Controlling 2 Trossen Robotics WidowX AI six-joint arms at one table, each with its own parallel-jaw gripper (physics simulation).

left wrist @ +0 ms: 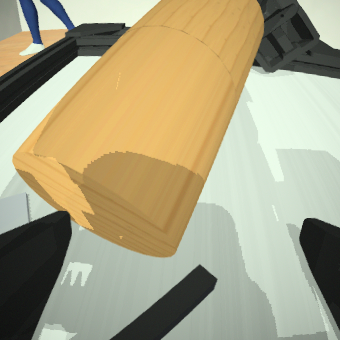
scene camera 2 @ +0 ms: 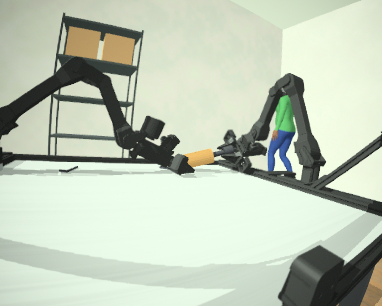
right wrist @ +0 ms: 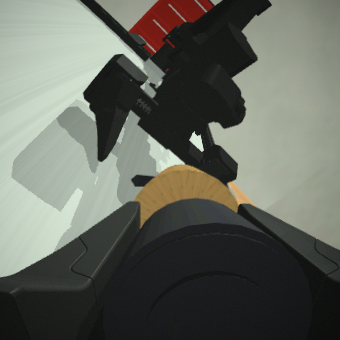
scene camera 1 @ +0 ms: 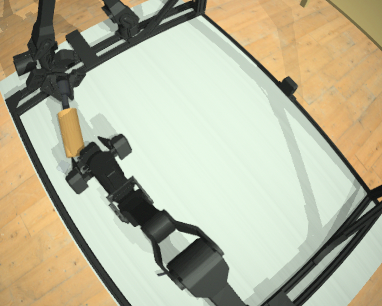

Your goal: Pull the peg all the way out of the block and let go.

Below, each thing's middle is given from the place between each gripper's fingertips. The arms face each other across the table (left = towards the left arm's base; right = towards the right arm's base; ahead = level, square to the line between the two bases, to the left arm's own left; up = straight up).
Labels:
I see the dark peg (right wrist: 194,261) right at my right hand. Round my right hand: wooden cylinder block (scene camera 1: 68,119) 2 cm ahead, 8 cm to the left, 4 cm below.
The wooden cylinder block is 30 mm ahead of my left hand, 40 mm to the right of it and 30 mm above it. Also, from my left hand: dark peg: 10 mm ahead, 120 mm to the right, 70 mm above.

